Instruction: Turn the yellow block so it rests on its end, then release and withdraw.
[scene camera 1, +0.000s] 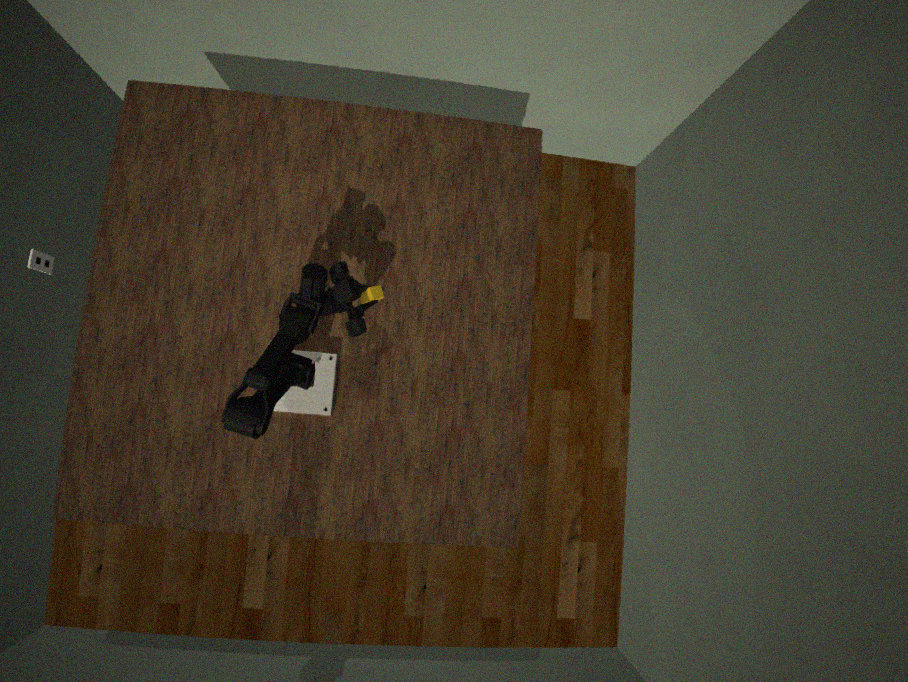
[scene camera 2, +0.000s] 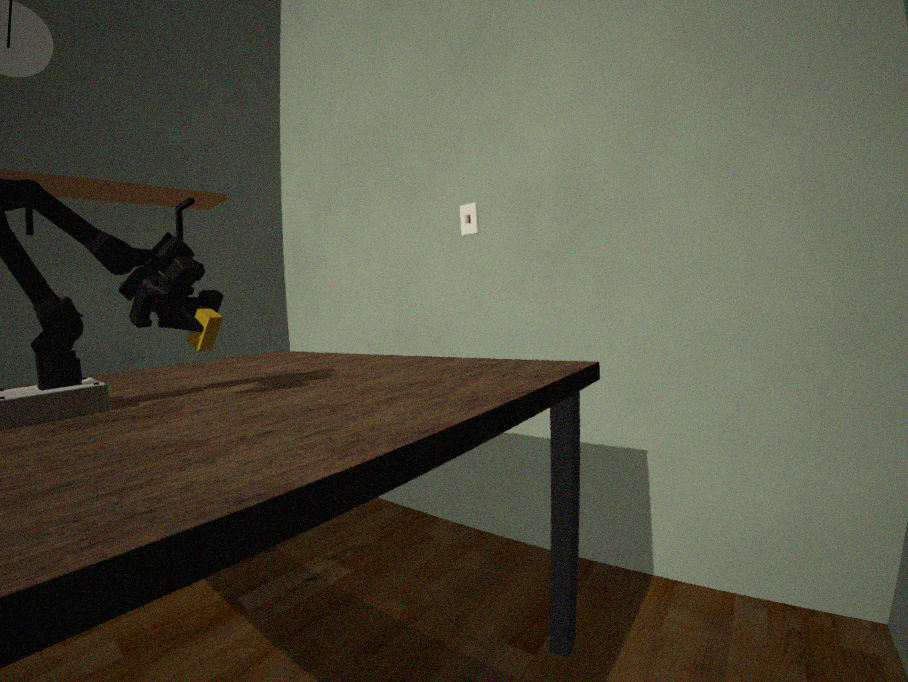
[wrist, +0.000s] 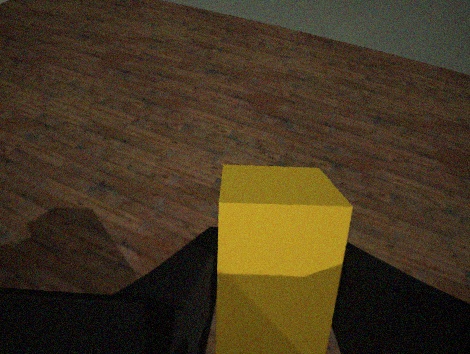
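Observation:
The yellow block (scene camera 1: 372, 294) (scene camera 2: 206, 330) (wrist: 282, 240) is held in the air above the wooden table (scene camera 1: 440, 367) (scene camera 2: 330, 433) (wrist: 125, 100). In the second scene view its long side runs steeply down, tilted a little from upright, and its lower end is clear of the table top. My gripper (scene camera 1: 369, 296) (scene camera 2: 204, 320) (wrist: 267, 241) is shut on the block, with a dark finger on each side of it in the wrist view. The fingers point outward and somewhat down. The block's far end sticks out beyond the fingertips; its near part runs out of the wrist view.
The arm's pale base plate (scene camera 1: 322, 389) (scene camera 2: 58, 402) is on the table behind the gripper. The arm's shadow (scene camera 1: 359, 227) falls on the table. A wooden shelf (scene camera 2: 124, 192) hangs on the wall behind the arm in the second scene view.

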